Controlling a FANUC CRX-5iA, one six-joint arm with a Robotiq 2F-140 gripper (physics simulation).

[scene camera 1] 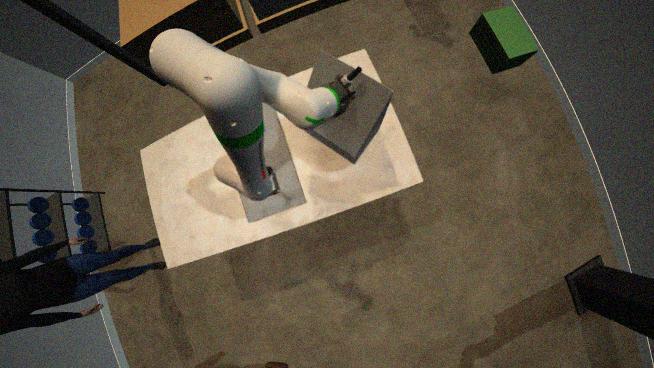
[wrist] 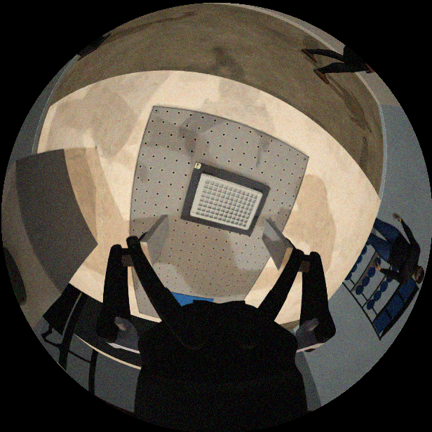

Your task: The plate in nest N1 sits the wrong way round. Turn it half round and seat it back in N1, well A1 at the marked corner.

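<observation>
The pale plate (wrist: 226, 202) with its grid of wells lies flat in the dark nest (wrist: 231, 178) on the perforated grey board (wrist: 155, 150) (scene camera 1: 290, 192). A small light mark (wrist: 198, 165) sits at the nest's upper-left corner in the wrist view; which plate corner is A1 is too small to tell. My gripper (wrist: 216, 227) is open and empty, its two pads wide apart, above the board. In the wrist view they flank the lower part of the nest. In scene camera 1 the arm's wrist hides the plate, the nest and most of the gripper.
The light table (scene camera 1: 405, 170) (wrist: 110, 120) carries the board and the grey pedestal block (scene camera 1: 365, 110) (wrist: 55, 200) beside it. A blue patch (wrist: 192, 299) shows beyond the gripper's body. A green box (scene camera 1: 510, 32) stands on the floor. A person (scene camera 1: 45, 285) (wrist: 400, 250) is near the table.
</observation>
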